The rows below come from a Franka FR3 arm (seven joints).
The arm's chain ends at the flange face. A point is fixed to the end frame.
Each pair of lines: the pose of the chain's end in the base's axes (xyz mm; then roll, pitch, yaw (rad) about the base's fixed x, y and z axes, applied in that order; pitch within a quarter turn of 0, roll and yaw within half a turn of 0), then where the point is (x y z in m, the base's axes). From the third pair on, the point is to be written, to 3 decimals.
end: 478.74 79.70 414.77 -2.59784 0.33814 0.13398
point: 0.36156 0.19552 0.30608
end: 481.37 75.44 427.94 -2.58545 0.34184 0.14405
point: 0.36294 0.19175 0.32116
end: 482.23 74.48 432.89 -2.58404 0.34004 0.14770
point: 0.364 0.191 0.326
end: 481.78 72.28 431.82 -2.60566 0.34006 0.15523
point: 0.362 0.184 0.322
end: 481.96 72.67 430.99 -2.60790 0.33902 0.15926
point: 0.362 0.184 0.321
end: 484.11 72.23 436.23 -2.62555 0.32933 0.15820
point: 0.365 0.181 0.323
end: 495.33 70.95 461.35 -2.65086 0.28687 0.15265
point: 0.381 0.178 0.341
